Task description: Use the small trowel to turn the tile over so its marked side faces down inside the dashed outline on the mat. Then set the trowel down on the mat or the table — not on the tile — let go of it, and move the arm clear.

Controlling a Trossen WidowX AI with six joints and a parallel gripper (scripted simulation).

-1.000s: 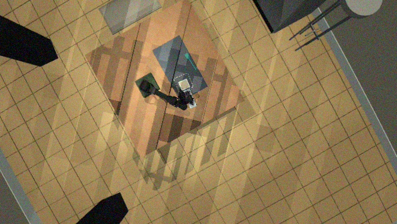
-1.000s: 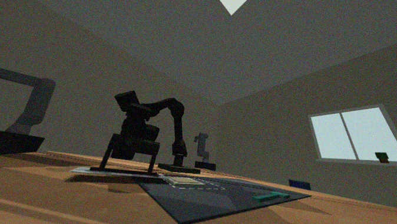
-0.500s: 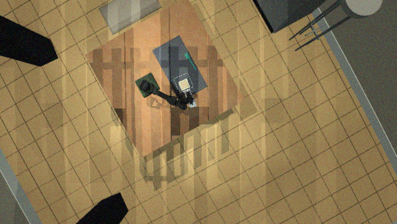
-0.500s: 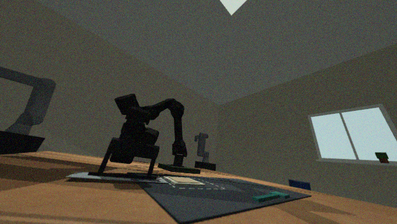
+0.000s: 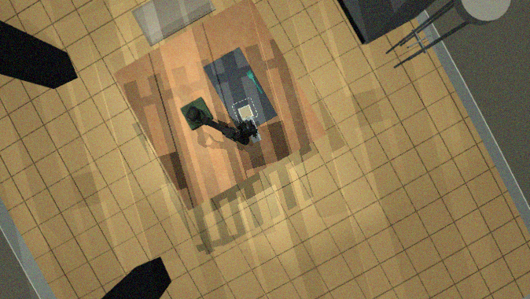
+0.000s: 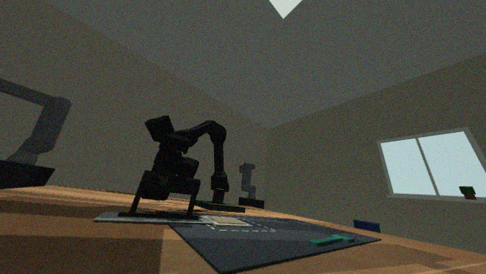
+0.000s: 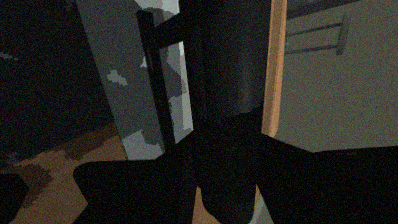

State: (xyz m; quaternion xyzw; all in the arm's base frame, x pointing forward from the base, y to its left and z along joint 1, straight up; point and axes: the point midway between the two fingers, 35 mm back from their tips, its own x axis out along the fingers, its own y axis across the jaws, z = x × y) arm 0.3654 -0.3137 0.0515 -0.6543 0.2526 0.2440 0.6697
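Now: gripper tip 14 cm short of the teal T-shaped tool, 39 cm to the right of it and 5 cm above it. Also, from my gripper tip: mat 1 cm ahead, 35 cm to the left, 7 cm below; then tile 2 cm behind, 17 cm to the left, 5 cm below.
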